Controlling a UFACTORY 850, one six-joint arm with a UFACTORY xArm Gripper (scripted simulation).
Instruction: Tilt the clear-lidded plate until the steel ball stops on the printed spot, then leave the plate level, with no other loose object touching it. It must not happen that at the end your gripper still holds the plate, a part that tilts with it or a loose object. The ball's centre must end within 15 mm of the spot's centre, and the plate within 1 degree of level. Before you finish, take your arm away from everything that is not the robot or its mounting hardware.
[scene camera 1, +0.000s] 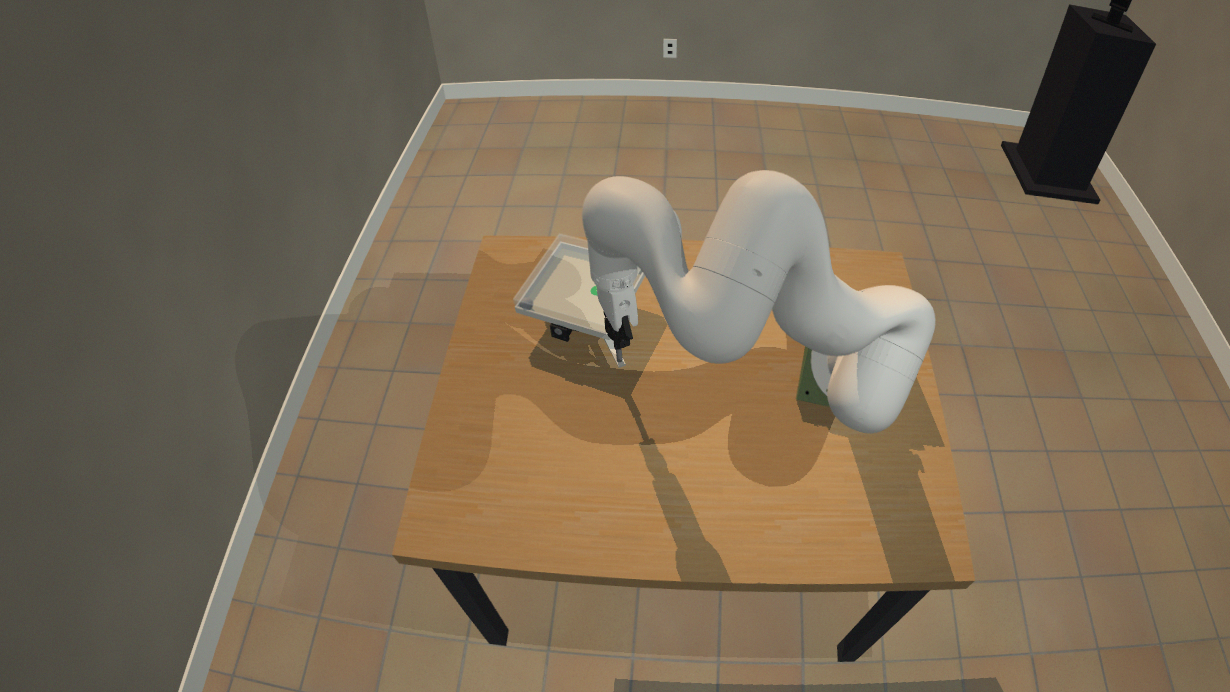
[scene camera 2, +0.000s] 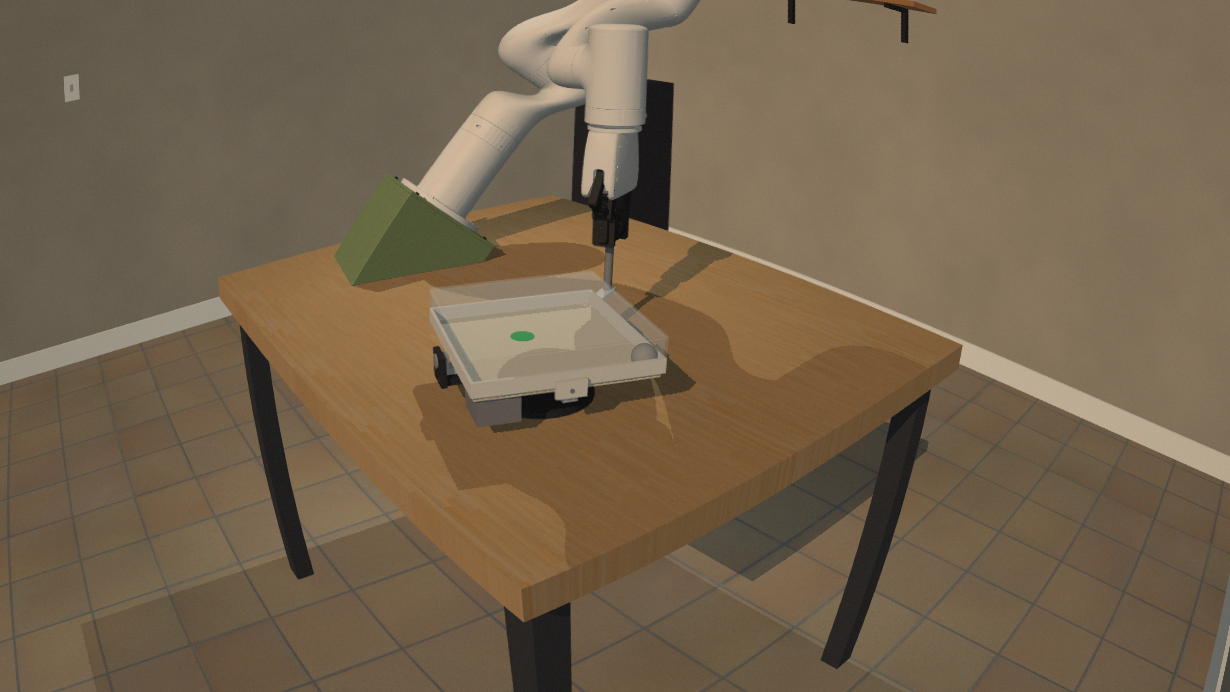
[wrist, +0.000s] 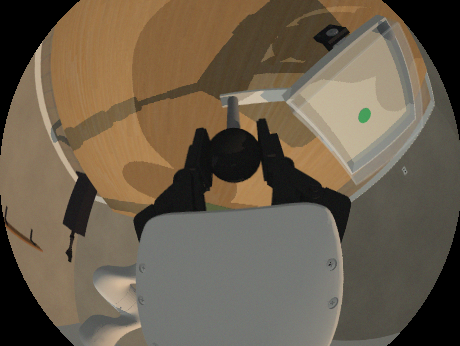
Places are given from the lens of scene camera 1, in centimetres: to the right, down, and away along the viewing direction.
my gripper (scene camera 1: 617, 338): 0, -2, 138
black pivot base (scene camera 1: 564, 332): -11, -3, 149
